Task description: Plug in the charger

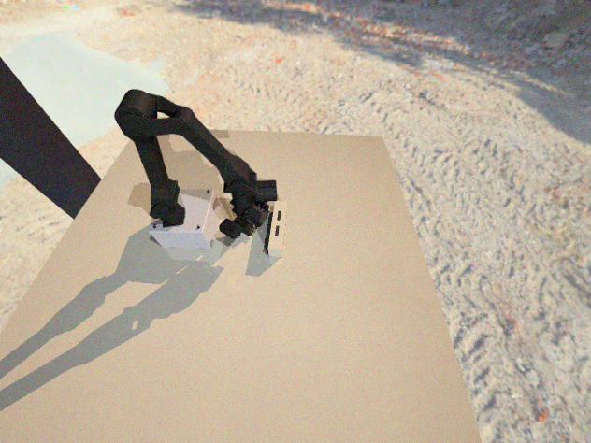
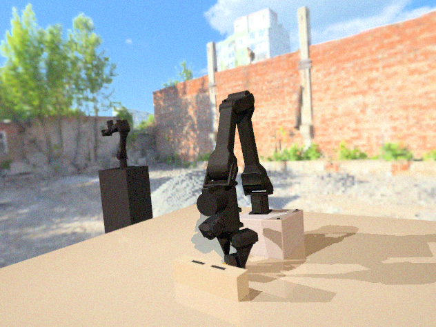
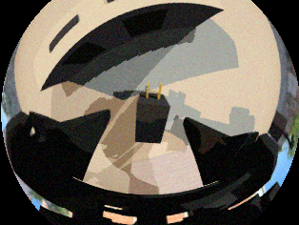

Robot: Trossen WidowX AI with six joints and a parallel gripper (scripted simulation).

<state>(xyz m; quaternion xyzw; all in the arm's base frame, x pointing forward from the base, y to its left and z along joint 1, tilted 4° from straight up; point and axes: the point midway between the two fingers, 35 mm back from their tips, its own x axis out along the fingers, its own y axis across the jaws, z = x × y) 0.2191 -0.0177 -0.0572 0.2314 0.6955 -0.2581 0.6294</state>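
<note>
Now: the black two-prong charger 1 cm to the right of my gripper tip and 1 cm ahead of it.
</note>
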